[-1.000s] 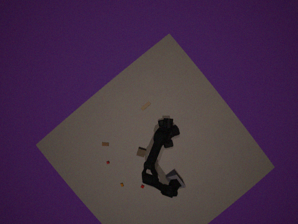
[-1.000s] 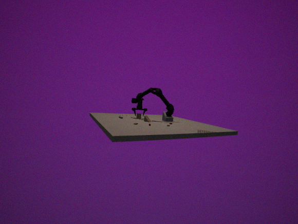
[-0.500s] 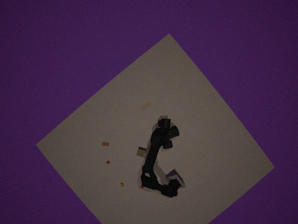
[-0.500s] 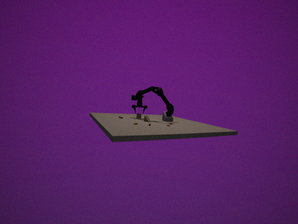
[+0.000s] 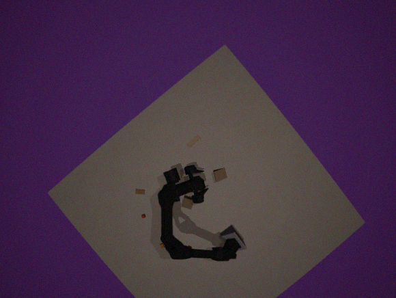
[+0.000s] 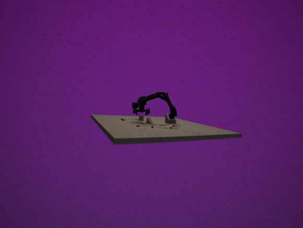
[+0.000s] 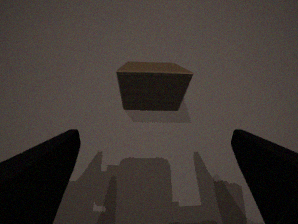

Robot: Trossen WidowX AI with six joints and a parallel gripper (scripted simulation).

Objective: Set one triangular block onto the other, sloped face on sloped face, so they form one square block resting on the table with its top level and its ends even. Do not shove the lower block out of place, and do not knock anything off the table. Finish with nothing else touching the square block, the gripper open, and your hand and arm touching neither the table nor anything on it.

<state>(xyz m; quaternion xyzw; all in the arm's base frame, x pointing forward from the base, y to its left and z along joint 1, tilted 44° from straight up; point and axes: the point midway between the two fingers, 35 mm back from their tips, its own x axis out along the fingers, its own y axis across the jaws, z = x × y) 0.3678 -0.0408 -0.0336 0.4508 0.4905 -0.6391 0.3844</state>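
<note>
The tan triangular block is 60 mm to the right of my gripper tip, 60 mm below it and 20 mm behind it. Also, from my gripper tip: orange cube 410 mm to the left, 170 mm behind, 70 mm below; then red cube 400 mm to the left, 60 mm below, 30 mm ahead.
</note>
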